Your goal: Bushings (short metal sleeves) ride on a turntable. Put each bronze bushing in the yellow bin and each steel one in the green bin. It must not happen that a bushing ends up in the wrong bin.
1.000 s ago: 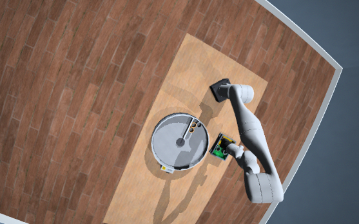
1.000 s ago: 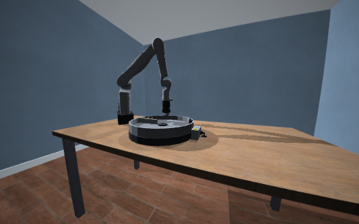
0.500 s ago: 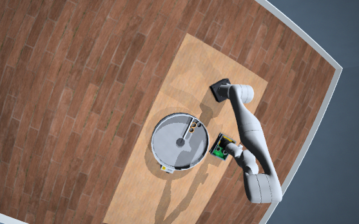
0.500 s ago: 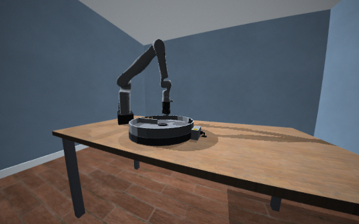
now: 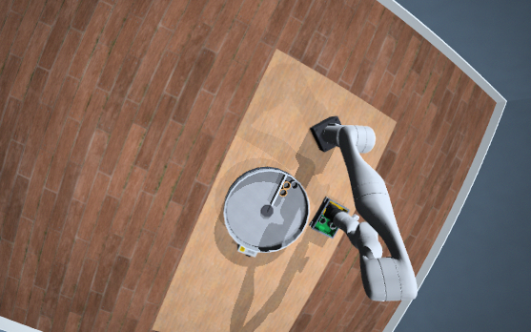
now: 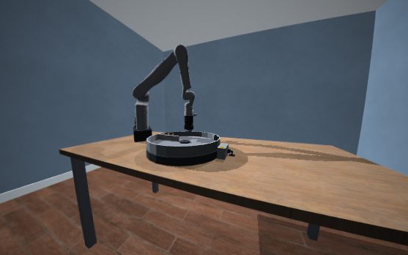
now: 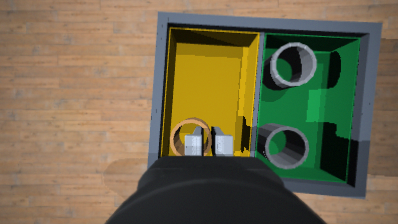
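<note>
The bin is 5 cm ahead of my hand, 3 cm to the left of it and 2 cm below it. The rest, counted from my hand: turntable (33 cm to the right, 8 cm ahead, 1 cm above).
</note>
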